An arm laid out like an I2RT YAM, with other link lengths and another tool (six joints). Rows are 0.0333 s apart.
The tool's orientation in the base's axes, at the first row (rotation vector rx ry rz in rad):
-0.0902 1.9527 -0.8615
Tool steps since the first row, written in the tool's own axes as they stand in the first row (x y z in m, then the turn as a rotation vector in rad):
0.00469 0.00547 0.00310 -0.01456 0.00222 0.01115
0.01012 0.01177 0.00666 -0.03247 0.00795 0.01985
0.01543 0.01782 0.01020 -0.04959 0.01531 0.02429
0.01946 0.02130 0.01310 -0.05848 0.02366 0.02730
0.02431 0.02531 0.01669 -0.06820 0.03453 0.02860
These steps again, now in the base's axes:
0.00151 0.00057 -0.00768 0.01728 0.00157 0.00633
0.00323 0.00122 -0.01653 0.03538 0.00839 0.01375
0.00493 0.00174 -0.02515 0.05012 0.01838 0.02082
0.00607 0.00119 -0.03108 0.05961 0.02658 0.02156
0.00748 0.00035 -0.03813 0.06889 0.03790 0.02190

